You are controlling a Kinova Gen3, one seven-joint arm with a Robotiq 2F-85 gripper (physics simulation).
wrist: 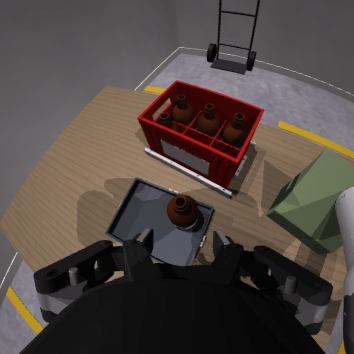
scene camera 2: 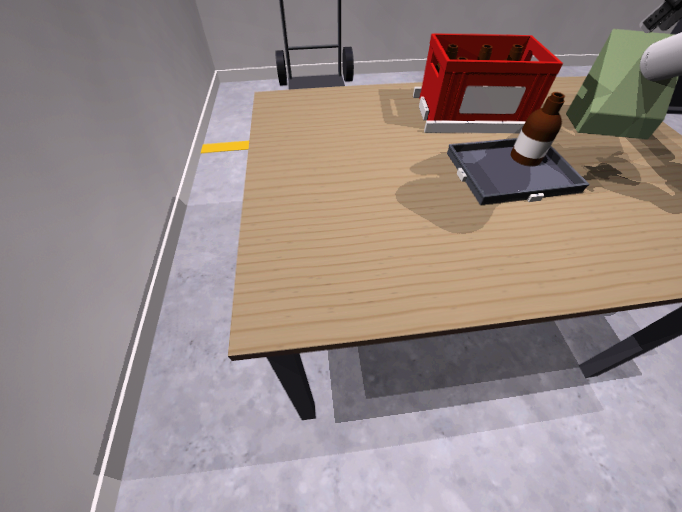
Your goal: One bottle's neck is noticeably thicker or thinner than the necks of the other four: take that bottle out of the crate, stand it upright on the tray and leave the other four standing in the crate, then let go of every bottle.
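Places are measured from the arm's base along level axes (x left, y back, z up), in millimetres.
Where they show: gripper, fingertip midpoint: (wrist: 182,239) (scene camera 2: 651,28); arm's base, origin of the base link: (scene camera 2: 659,61).
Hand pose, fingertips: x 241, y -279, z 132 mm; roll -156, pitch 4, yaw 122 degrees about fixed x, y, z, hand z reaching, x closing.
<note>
Things, the pixels of their top centre, and the offset from my fingertips. "pt": a spot on its surface instead. Level surfaces: height alone.
- brown bottle with a white label, middle of its top: (wrist: 179,201) (scene camera 2: 558,94) dz -142, dx -60, dy -59 mm
- dark tray, surface spot: (scene camera 2: 495,173) (wrist: 143,217) pt dz -297, dx +6, dy -156 mm
- red crate, middle of its top: (wrist: 200,111) (scene camera 2: 493,46) dz -127, dx -278, dy -137 mm
- table, its level: dz -302 mm
A brown bottle with a white label (scene camera 2: 533,144) (wrist: 182,212) stands upright on the dark tray (scene camera 2: 495,173) (wrist: 142,217), near the tray's edge on the crate side. Four brown bottles stand in the red crate (scene camera 2: 440,99) (wrist: 220,167): three in the far row, left (wrist: 182,112), middle (wrist: 208,122) and right (wrist: 235,131), and one in the near row at the left (wrist: 166,121). Their lower parts are hidden by crate walls. My gripper (wrist: 182,239) is open and empty, raised apart from the tray bottle; part of it shows at the top right in the scene view.
A faceted green block (scene camera 2: 616,82) (wrist: 315,200) stands on the table (scene camera 2: 341,231) (wrist: 65,165) right of the crate and tray, with the arm beside it. White strips edge the crate's base. A hand truck (scene camera 2: 315,82) (wrist: 229,66) stands on the floor behind the table.
</note>
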